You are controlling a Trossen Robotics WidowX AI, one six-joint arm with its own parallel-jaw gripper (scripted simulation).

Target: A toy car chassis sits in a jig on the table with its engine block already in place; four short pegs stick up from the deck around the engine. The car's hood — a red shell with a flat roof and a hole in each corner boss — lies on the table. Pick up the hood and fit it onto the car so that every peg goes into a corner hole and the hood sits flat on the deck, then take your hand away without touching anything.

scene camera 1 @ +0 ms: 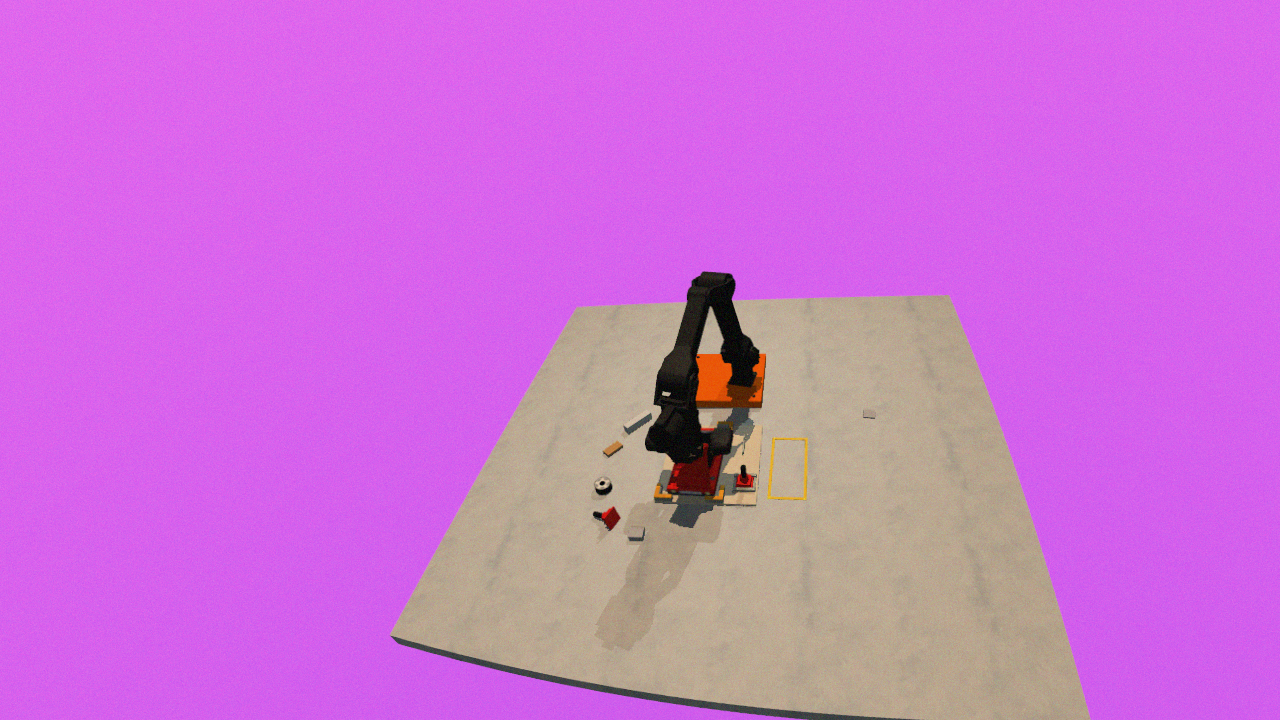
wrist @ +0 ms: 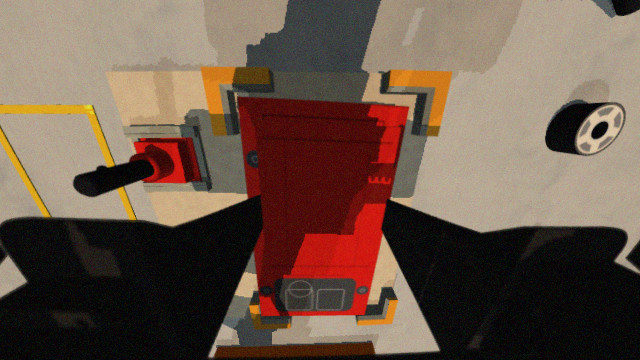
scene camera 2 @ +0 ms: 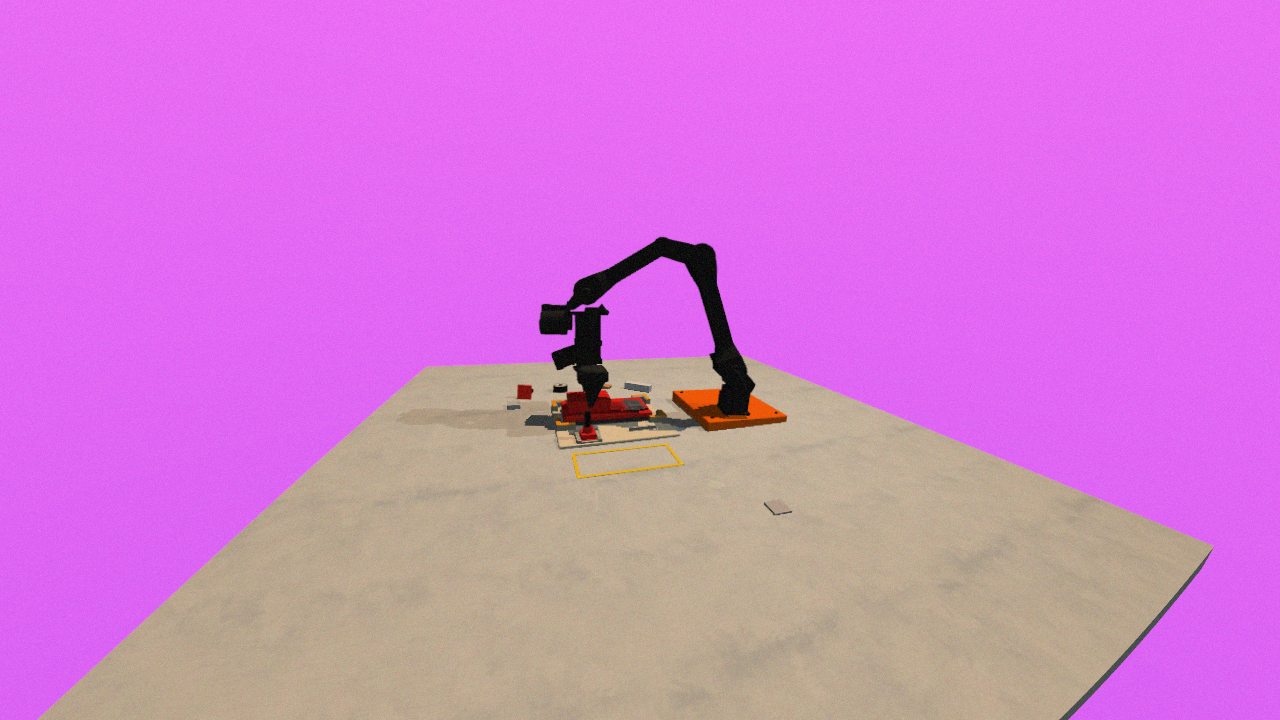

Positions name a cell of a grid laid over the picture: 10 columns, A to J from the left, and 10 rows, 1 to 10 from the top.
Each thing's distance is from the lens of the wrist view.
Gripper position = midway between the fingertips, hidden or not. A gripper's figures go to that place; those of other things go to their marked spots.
my gripper (wrist: F6): 0.11 m
red hood (wrist: F6): 0.09 m
black wheel (wrist: J4): 0.24 m
jig (wrist: D3): 0.15 m
The marked spots on the jig and the black wheel are 0.28 m apart.
